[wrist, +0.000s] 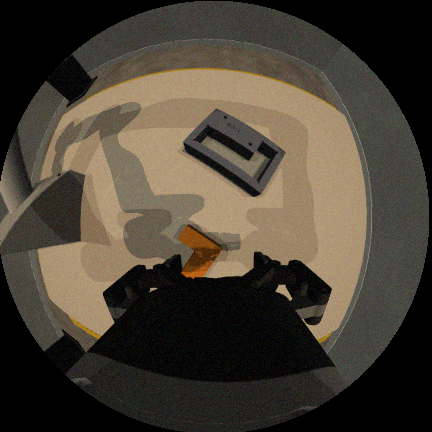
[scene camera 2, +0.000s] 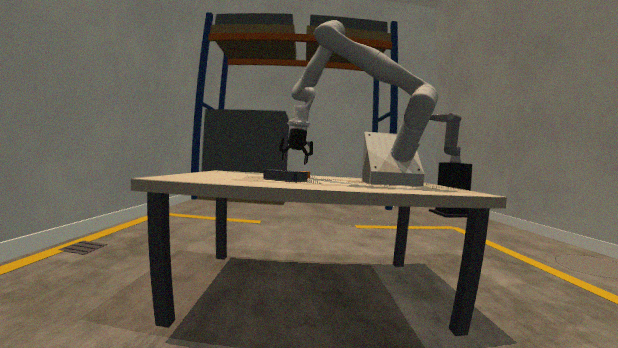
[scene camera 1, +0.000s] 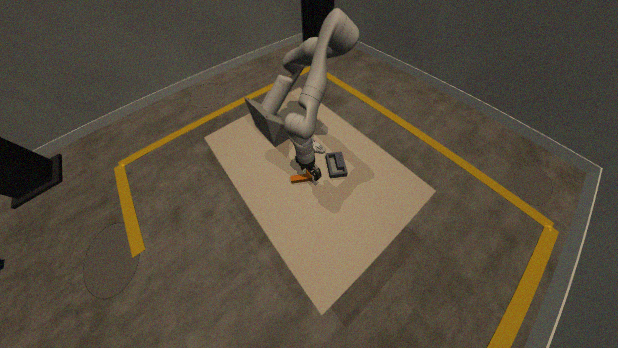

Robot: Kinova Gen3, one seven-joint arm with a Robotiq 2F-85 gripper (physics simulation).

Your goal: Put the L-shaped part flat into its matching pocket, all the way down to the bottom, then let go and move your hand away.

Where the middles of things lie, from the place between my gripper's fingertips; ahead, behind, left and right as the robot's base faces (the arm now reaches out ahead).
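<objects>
The dark grey pocket block [wrist: 240,153] sits 16 cm to the left of my hand, 3 cm ahead of it and 5 cm below it. As for the orange L-shaped part [wrist: 205,249], it is 3 cm behind my hand, 2 cm to the right of my hand and 5 cm below my hand. Going by their middles, the orange L-shaped part is the nearest to my hand of the things named here.
</objects>
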